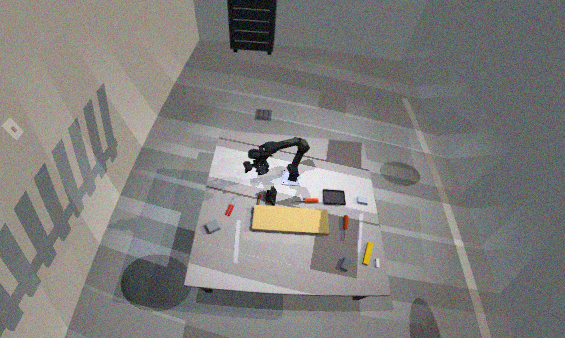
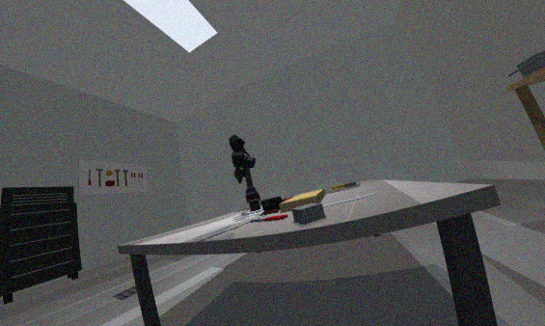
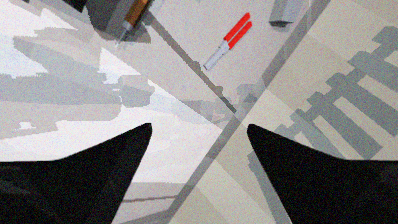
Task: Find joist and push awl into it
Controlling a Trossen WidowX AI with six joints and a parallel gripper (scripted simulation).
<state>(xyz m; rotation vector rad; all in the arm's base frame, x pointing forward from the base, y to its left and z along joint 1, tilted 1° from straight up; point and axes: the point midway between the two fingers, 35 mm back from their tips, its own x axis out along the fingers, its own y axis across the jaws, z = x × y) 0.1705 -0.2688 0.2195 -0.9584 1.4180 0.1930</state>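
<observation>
Now: gripper tip 60 mm short of the black stud finder, 150 mm to the right of it and 180 mm above it. From my gripper tip the other things lie so: black tray 80 mm behind, 620 mm to the left, 190 mm below; yellow bar 290 mm ahead, 900 mm to the left, 200 mm below; awl 50 mm ahead, 80 mm to the left, 200 mm below.
</observation>
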